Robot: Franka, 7 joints.
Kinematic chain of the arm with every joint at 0, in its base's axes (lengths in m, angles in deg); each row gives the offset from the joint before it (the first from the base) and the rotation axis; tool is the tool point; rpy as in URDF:
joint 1: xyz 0 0 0.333 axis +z
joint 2: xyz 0 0 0 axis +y
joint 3: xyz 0 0 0.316 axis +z
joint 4: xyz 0.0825 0 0 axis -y
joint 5: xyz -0.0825 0 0.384 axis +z
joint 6: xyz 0 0 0 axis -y
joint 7: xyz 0.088 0 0 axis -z
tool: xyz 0 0 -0.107 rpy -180 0 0
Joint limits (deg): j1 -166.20..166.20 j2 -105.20..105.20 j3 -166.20..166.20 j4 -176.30..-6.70 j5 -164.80..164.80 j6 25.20..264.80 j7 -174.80..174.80
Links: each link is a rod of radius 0.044 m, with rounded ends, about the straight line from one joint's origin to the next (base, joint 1, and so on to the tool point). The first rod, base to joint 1, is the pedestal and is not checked.
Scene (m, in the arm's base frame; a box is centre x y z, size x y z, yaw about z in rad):
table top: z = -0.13
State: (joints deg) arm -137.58 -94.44 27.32 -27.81 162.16 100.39 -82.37
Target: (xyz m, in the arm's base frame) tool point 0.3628 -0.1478 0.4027
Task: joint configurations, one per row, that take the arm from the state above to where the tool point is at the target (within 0.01 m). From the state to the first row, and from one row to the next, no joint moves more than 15 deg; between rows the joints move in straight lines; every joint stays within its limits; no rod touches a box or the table.
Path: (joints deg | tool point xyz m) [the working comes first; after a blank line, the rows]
Joints at the target: -105.94 -95.60 65.35 -159.26 123.21 77.70 -82.37
Straight joint move there: clear.

1: -134.06 -94.57 31.55 -42.42 157.83 97.87 -82.37 | 0.6883 0.4533 0.4938
2: -130.55 -94.70 35.77 -57.02 153.50 95.35 -82.37 | 0.6848 0.3917 0.5667
3: -127.03 -94.83 40.00 -71.63 149.18 92.83 -82.37 | 0.6733 0.3116 0.6141
4: -123.52 -94.95 44.22 -86.23 144.85 90.30 -82.37 | 0.6529 0.2204 0.6334
5: -120.00 -95.08 48.45 -100.84 140.52 87.78 -82.37 | 0.6221 0.1260 0.6248
6: -116.49 -95.21 52.67 -115.44 136.19 85.26 -82.37 | 0.5789 0.0361 0.5914
7: -112.97 -95.34 56.90 -130.05 131.86 82.74 -82.37 | 0.5217 -0.0427 0.5383
8: -109.46 -95.47 61.12 -144.66 127.53 80.22 -82.37 | 0.4495 -0.1052 0.4729
9: -105.94 -95.60 65.35 -159.26 123.21 77.70 -82.37 | 0.3628 -0.1478 0.4027

